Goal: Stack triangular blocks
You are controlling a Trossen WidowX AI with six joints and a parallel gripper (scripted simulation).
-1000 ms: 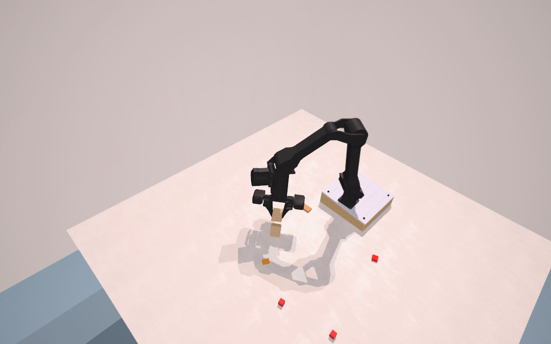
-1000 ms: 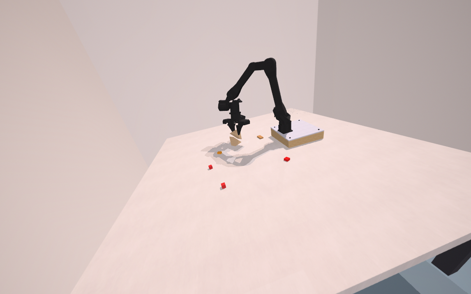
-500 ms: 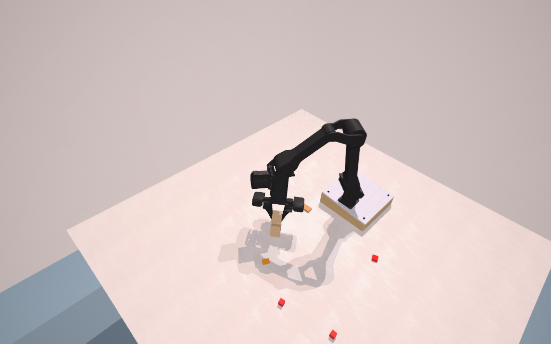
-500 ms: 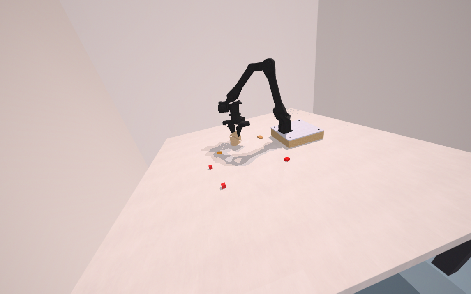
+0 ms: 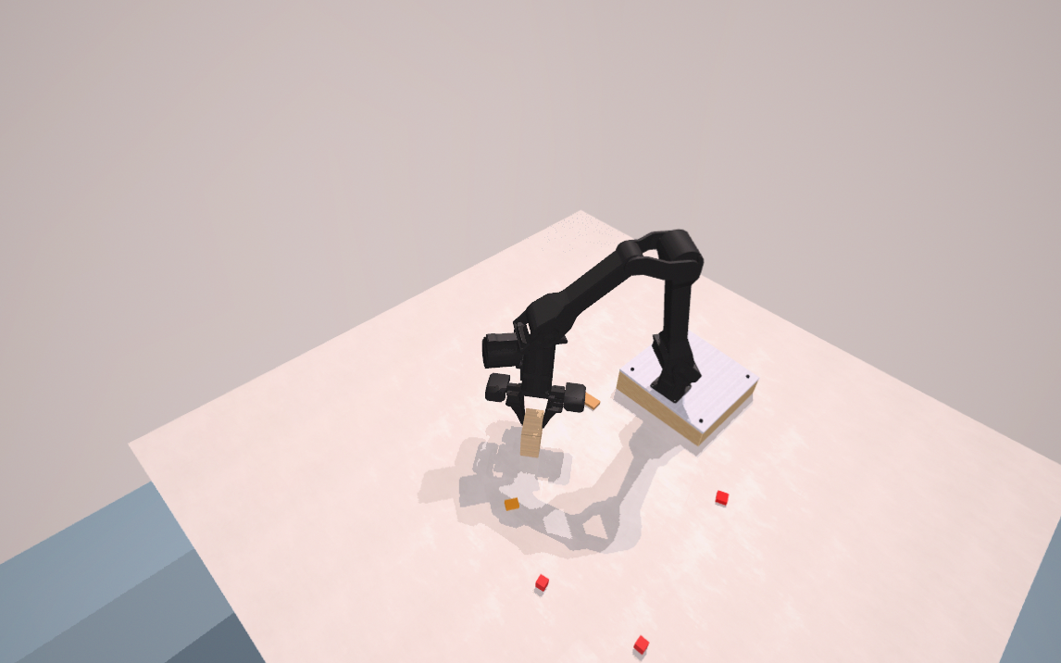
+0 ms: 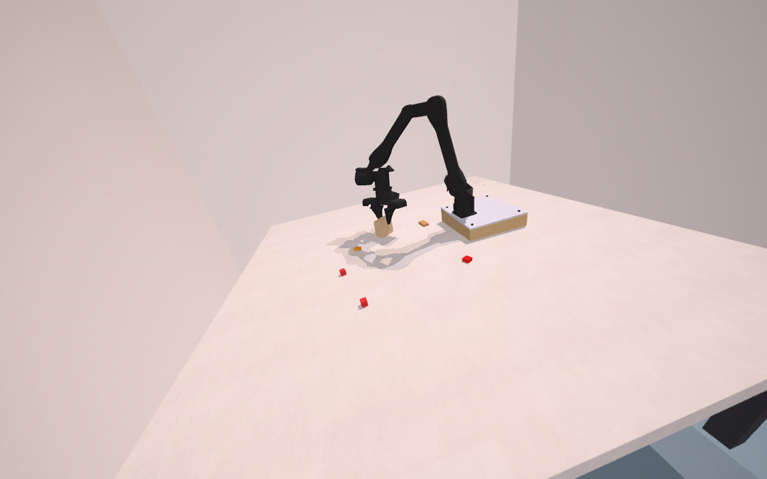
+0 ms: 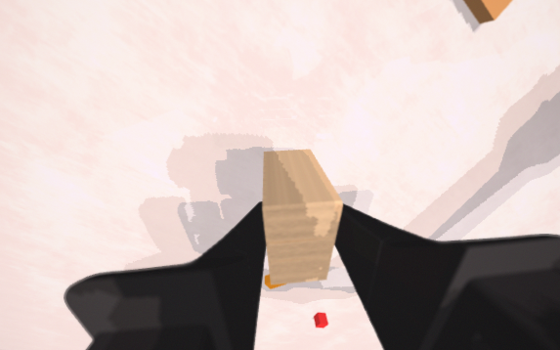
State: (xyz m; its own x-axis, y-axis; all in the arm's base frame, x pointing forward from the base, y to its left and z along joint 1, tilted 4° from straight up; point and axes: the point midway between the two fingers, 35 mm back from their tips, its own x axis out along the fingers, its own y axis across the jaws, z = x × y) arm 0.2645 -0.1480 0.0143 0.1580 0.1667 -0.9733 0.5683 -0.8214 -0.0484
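Now: the triangular block 10 mm above my gripper tip. The rest, counted from my gripper tip: small orange block: 140 mm ahead, 80 mm to the left, 40 mm below.
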